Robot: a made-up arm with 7 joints. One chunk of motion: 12 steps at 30 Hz.
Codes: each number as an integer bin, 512 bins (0 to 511) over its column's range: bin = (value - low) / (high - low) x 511, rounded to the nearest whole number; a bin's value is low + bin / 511 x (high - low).
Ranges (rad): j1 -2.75..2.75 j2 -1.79..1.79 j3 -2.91..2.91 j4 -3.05..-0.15 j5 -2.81..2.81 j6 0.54..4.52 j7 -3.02..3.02
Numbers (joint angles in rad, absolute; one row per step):
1: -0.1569 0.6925 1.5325 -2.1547 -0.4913 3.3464 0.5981
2: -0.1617 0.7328 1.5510 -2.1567 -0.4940 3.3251 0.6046
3: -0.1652 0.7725 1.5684 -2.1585 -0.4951 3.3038 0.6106
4: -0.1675 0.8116 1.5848 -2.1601 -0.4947 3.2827 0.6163
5: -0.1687 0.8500 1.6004 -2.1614 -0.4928 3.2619 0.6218
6: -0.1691 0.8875 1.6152 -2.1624 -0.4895 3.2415 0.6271
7: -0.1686 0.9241 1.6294 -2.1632 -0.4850 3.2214 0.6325
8: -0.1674 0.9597 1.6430 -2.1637 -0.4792 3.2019 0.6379
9: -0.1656 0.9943 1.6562 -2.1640 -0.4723 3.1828 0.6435
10: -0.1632 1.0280 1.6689 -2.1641 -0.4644 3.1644 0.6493
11: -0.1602 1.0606 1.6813 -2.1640 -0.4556 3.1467 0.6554
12: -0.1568 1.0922 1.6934 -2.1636 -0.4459 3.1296 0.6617
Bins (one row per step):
1: 241 354 390 158 211 360 306
2: 240 360 392 157 211 358 307
3: 240 366 393 157 210 355 307
4: 240 371 395 157 211 352 308
5: 240 377 396 157 211 349 308
6: 240 382 397 156 211 347 309
7: 240 387 399 156 211 344 309
8: 240 392 400 156 212 342 309
9: 240 397 401 156 213 339 310
10: 240 402 402 156 213 337 310
11: 241 407 403 156 214 335 311
12: 241 411 404 156 215 332 311

